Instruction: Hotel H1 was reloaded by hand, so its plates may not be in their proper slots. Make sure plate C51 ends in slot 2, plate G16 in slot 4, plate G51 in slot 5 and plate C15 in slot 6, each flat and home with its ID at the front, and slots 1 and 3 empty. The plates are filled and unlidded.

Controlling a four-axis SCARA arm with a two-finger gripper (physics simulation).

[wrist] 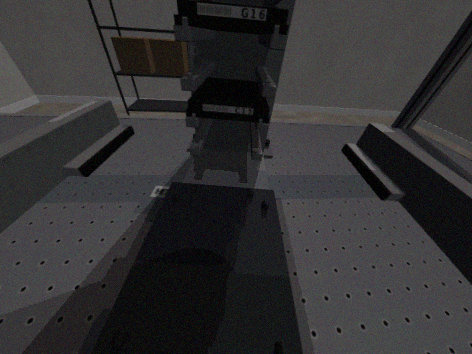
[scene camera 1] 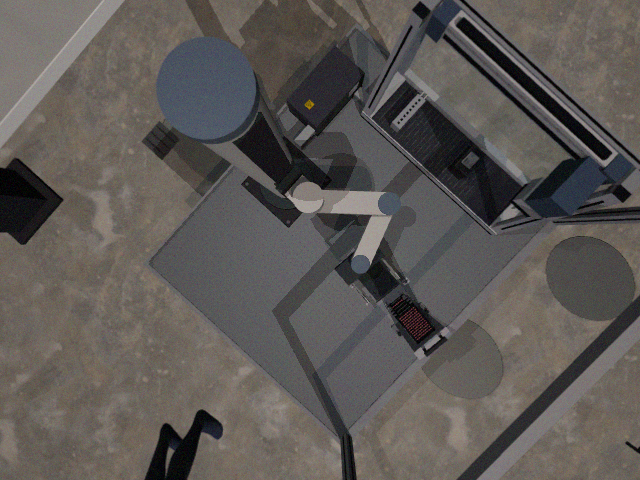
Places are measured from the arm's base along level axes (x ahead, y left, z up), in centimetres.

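Pixels of known places: gripper, fingertip midpoint: (wrist: 240, 126) (scene camera 1: 383, 291).
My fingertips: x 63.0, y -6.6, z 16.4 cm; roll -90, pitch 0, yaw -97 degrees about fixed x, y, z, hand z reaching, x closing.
For each thing: its top centre in the pictures, then the offset to it from my fingertips. "*": a spot on its surface instead. Level surfaces: height alone.
- low dark platform at its top centre: (wrist: 213, 249) (scene camera 1: 375, 278) dx -4.1, dy +1.8, dz -8.2 cm
- Hotel H1 at a spot on its surface: (wrist: 270, 90) * dx +5.8, dy -3.2, dz +0.9 cm
- Plate G16 at its top centre: (wrist: 235, 12) dx +13.0, dy -0.3, dz +6.2 cm
- second dark plate at its top centre: (wrist: 231, 89) dx +13.0, dy -0.3, dz -0.9 cm
- plate with red wells, top centre: (scene camera 1: 415, 323) dx +13.0, dy -0.3, dz +13.3 cm
- grey table at its surface level: dz -15.1 cm
- dark box with a yellow mark, surface spot: (scene camera 1: 325, 87) * dx -74.7, dy +46.3, dz -3.7 cm
- large framed enclosure at a spot on its surface: (scene camera 1: 439, 155) * dx -19.9, dy +60.2, dz -10.1 cm
My gripper (scene camera 1: 379, 283) (wrist: 240, 126) is open, its fingers wide apart on either side of a low dark platform (wrist: 200, 240). Nothing is between them. Hotel H1 (wrist: 270, 90) stands ahead of the fingers in the wrist view. Plate G16 (wrist: 232, 15) lies in the hotel at the top of that view, label facing me. Lower down lies a second dark plate (wrist: 227, 102); its blurred label looks like C15. Empty support brackets show below it. From above, a plate with red wells (scene camera 1: 413, 321) shows at the hotel. I cannot read C51 or G51, or tell slot numbers.
The arm column (scene camera 1: 206, 87) stands at the back left of the grey table (scene camera 1: 227, 268). A dark box with a yellow mark (scene camera 1: 325, 87) and a large framed enclosure (scene camera 1: 439, 155) stand behind. A shelf rack (wrist: 107, 55) with brown boxes (wrist: 150, 55) is beyond the hotel.
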